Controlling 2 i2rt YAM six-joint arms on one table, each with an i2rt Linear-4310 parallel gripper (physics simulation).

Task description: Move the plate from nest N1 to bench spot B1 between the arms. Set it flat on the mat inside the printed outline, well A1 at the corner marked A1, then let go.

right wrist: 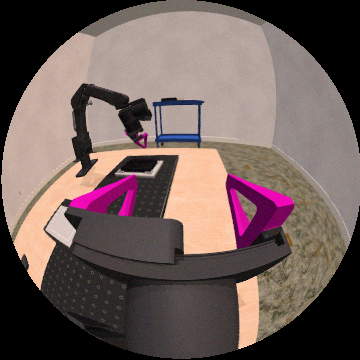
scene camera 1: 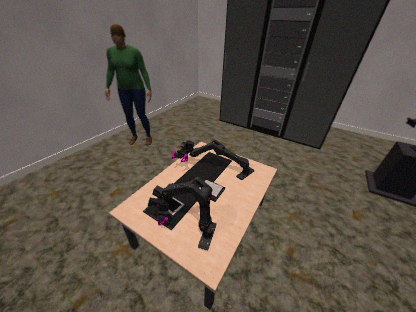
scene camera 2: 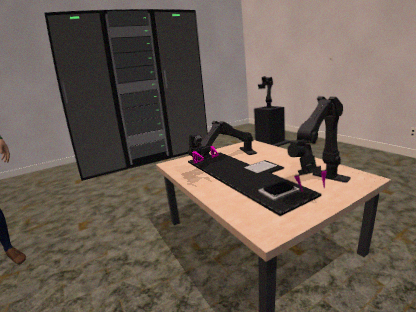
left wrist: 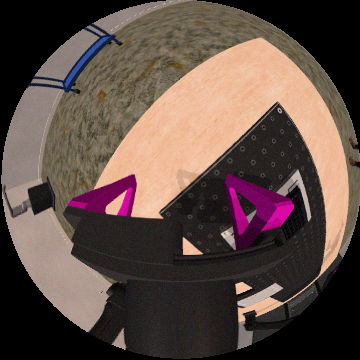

My left gripper [left wrist: 180, 178] is open, holding nothing. Also in view: a black well plate [left wrist: 297, 218].
